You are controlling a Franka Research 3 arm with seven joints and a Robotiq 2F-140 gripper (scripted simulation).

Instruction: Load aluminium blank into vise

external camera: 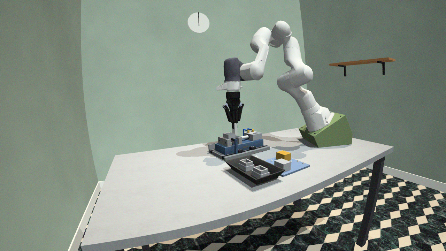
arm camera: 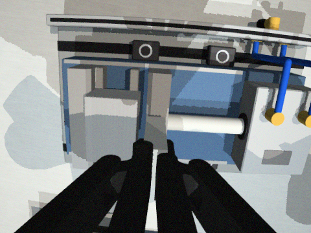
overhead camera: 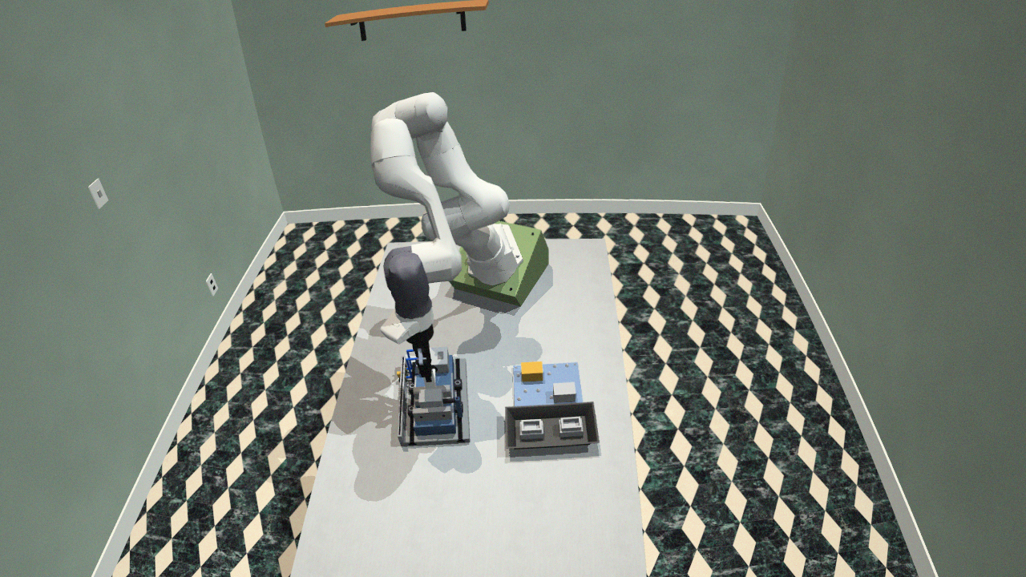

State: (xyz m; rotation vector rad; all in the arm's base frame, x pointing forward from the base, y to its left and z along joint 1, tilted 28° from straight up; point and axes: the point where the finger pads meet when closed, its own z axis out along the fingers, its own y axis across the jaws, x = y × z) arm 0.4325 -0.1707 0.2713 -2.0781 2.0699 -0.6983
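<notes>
Now: hand 40 mm short of the aluminium blank and 40 mm above it. From my hand the other things lie so: hose block (120 mm behind, 60 mm below, 10 mm to the left); then white rod (60 mm below, 50 mm behind); then vise (100 mm below, 30 mm behind).
</notes>
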